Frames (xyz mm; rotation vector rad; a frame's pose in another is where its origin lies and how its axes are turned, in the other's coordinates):
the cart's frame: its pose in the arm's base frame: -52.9 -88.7 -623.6 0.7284 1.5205 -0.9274
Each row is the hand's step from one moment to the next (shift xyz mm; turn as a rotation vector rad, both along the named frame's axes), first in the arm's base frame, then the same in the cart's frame.
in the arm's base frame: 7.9 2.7 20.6 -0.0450 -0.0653 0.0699
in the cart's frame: -21.7 4.8 0.9 -0.0589 -0.0818 0.0320
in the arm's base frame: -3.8 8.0 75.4 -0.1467 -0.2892 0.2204
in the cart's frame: -74.2 -11.2 -11.3 -0.1807 -0.3031 0.1709
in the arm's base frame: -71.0 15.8 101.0 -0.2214 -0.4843 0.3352
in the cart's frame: -89.6 -68.8 -52.3 -0.2729 -0.4815 0.2993
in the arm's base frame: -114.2 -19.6 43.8 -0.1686 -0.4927 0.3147
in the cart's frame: -24.8 -114.2 -41.1 -0.2604 -0.4373 0.3335
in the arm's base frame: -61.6 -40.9 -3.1 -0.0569 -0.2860 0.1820
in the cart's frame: 14.5 -72.4 5.1 -0.1567 -0.2187 0.2139
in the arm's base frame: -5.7 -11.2 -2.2 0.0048 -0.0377 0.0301
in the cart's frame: 3.6 -10.1 7.0 -0.0286 -0.0193 0.0341
